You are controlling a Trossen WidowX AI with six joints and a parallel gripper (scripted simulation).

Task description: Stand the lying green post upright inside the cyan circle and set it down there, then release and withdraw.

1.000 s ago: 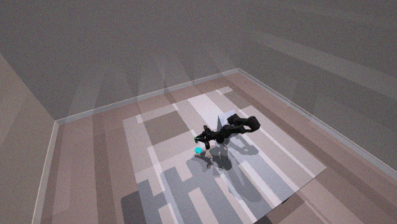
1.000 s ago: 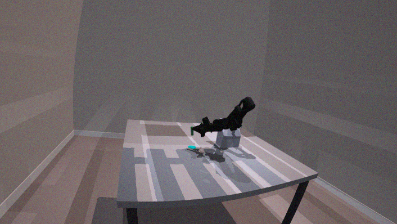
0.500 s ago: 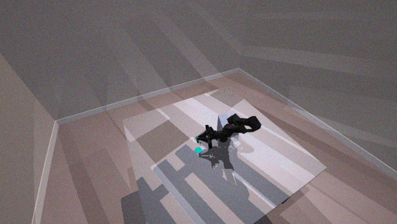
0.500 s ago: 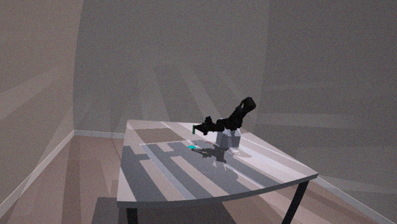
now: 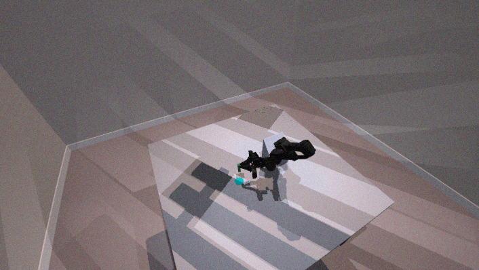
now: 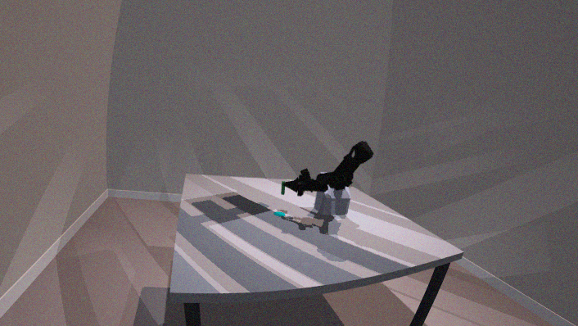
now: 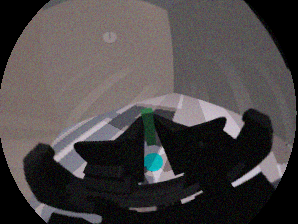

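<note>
My gripper tip is 160 mm above the cyan circle. Round my gripper tip: green post (20 mm below).
</note>
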